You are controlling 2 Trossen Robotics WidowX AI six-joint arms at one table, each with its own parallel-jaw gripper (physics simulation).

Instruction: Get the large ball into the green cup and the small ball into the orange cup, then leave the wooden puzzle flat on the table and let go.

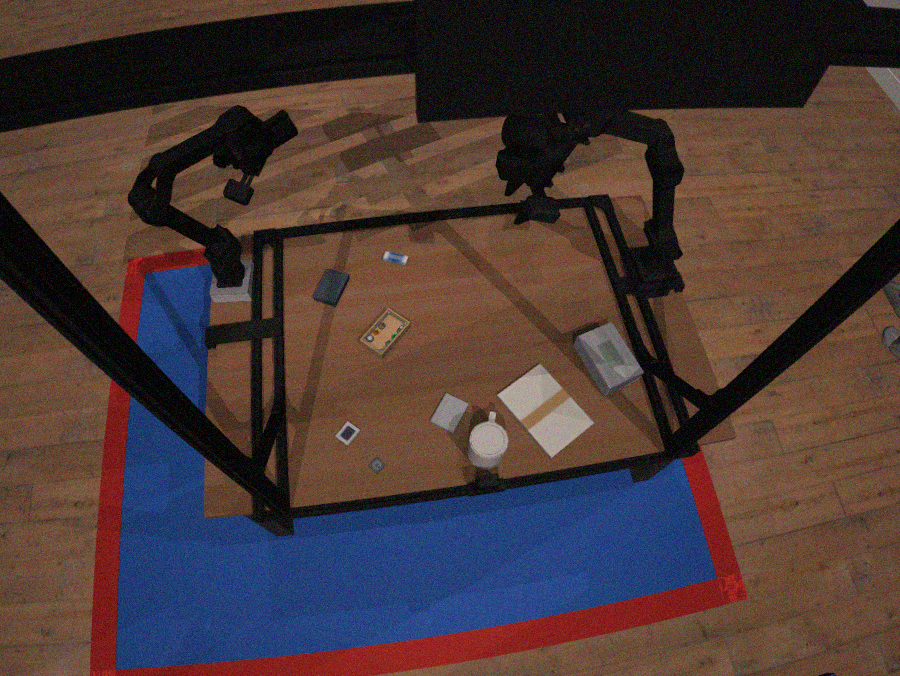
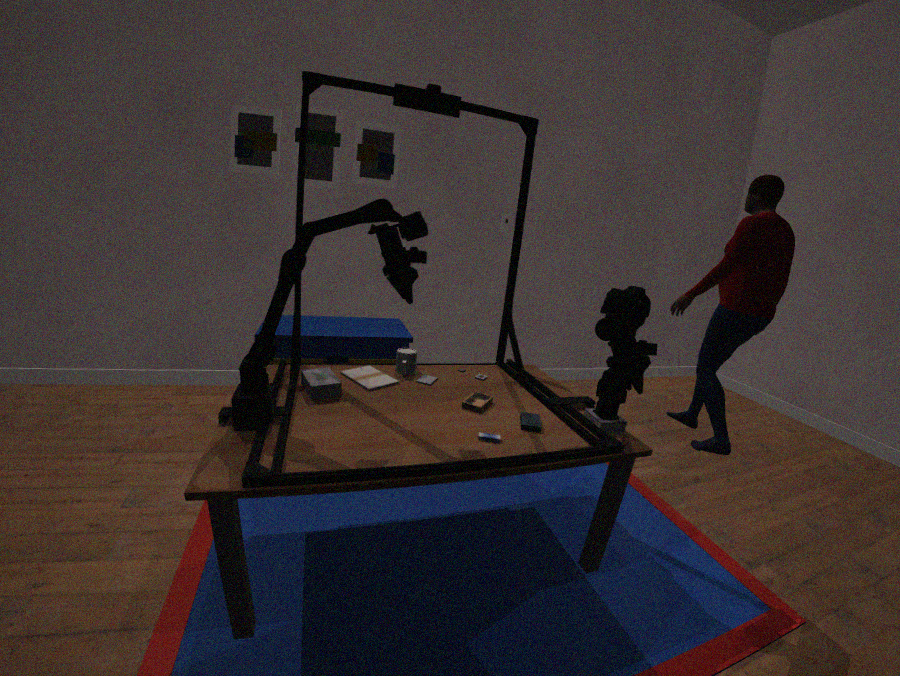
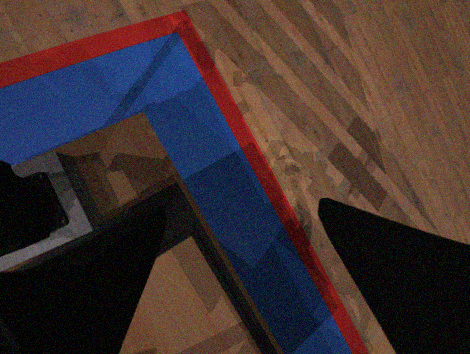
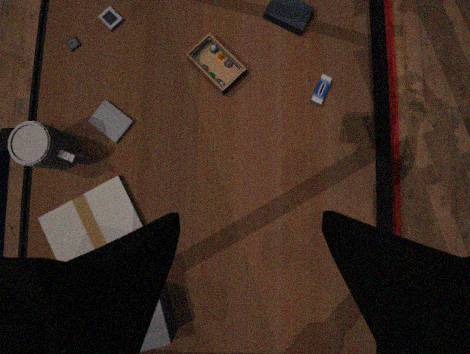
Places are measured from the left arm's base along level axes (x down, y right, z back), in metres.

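Where they show: left gripper, fingertip midpoint: (image 1: 250,177) (image 2: 634,391) (image 3: 242,209); right gripper, fingertip midpoint: (image 1: 511,209) (image 2: 407,301) (image 4: 251,220); left arm's base, origin of the base link: (image 1: 230,276) (image 2: 605,415) (image 3: 25,210); right arm's base, origin of the base link: (image 1: 655,261) (image 2: 254,390).
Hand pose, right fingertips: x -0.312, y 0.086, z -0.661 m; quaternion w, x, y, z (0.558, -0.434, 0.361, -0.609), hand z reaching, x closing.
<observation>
Things, the pixels of their top centre, and the offset from my right fingertips. "spot": a spot on its surface instead.
- wooden puzzle, middle of its top: (image 4: 216,61) (image 1: 385,330) (image 2: 478,398) dx +0.331, dy +0.079, dz +0.271 m
- orange spot, surface spot: (image 4: 221,57) spot: dx +0.334, dy +0.069, dz +0.282 m
- green spot, surface spot: (image 4: 212,75) spot: dx +0.334, dy +0.082, dz +0.242 m
- dark blue box, middle of its top: (image 1: 331,285) (image 4: 289,9) (image 2: 531,419) dx +0.335, dy -0.060, dz +0.406 m
- blue-and-white item, middle of its top: (image 4: 321,88) (image 1: 395,257) (image 2: 489,435) dx +0.341, dy -0.144, dz +0.243 m
- grey pad, middle of its top: (image 1: 449,412) (image 4: 110,120) (image 2: 427,379) dx +0.347, dy +0.285, dz +0.129 m
- white mug, surface spot: (image 1: 488,440) spot: dx +0.269, dy +0.380, dz +0.057 m
- open book, middle of its top: (image 1: 545,408) (image 4: 91,226) (image 2: 369,376) dx +0.344, dy +0.289, dz -0.089 m
- grey box, middle of its top: (image 4: 125,327) (image 1: 610,354) (image 2: 320,376) dx +0.304, dy +0.178, dz -0.252 m
The wooden puzzle (image 1: 387,329) (image 2: 476,401) (image 4: 215,63) is a shallow open wooden tray lying flat on the table. Inside it, an orange spot (image 4: 221,57) and a green spot (image 4: 212,75) show, with small grey and pale round shapes. They are too small to tell which are the balls, or whether any ball sits in a cup. My right gripper (image 4: 251,220) (image 2: 408,296) is open and empty, high above the table and apart from the puzzle. My left gripper (image 3: 242,209) (image 2: 638,385) is open and empty, beside the table's edge and far from the puzzle.
Around the puzzle lie a dark blue box (image 1: 331,286) (image 4: 289,15), a blue-and-white item (image 1: 395,257) (image 4: 321,89) and a grey pad (image 1: 449,412). A white mug (image 1: 488,440), an open book (image 1: 534,396) and a grey box (image 1: 607,360) stand farther off. A black frame (image 1: 436,215) borders the table.
</observation>
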